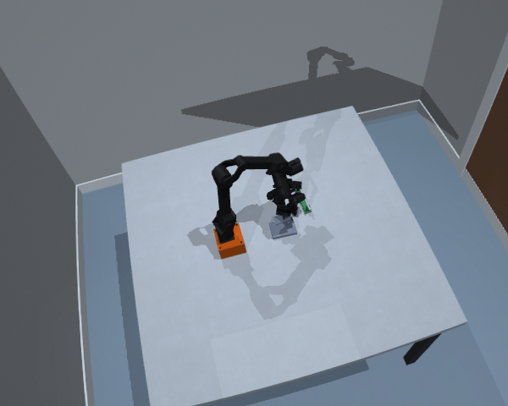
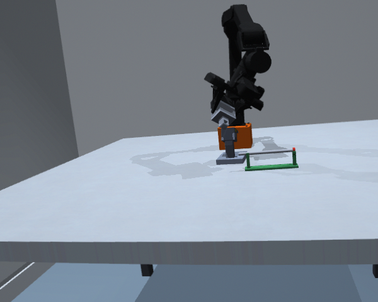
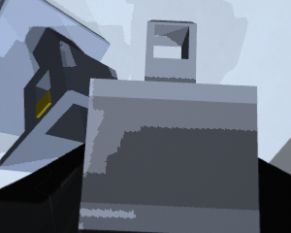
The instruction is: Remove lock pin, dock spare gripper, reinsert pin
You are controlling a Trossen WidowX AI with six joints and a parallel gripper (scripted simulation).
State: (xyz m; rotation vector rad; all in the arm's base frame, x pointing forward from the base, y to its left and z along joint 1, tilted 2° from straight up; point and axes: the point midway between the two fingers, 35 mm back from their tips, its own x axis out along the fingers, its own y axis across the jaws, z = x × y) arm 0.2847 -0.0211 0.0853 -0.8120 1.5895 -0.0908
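Now: gripper tip 13 cm to the right of the green rack, 12 cm above it and 11 cm short of it. Round my gripper tip: grey mount: 9 cm below, 2 cm to the left, 2 cm behind; then dark spare gripper: 1 cm to the left, 1 cm above.
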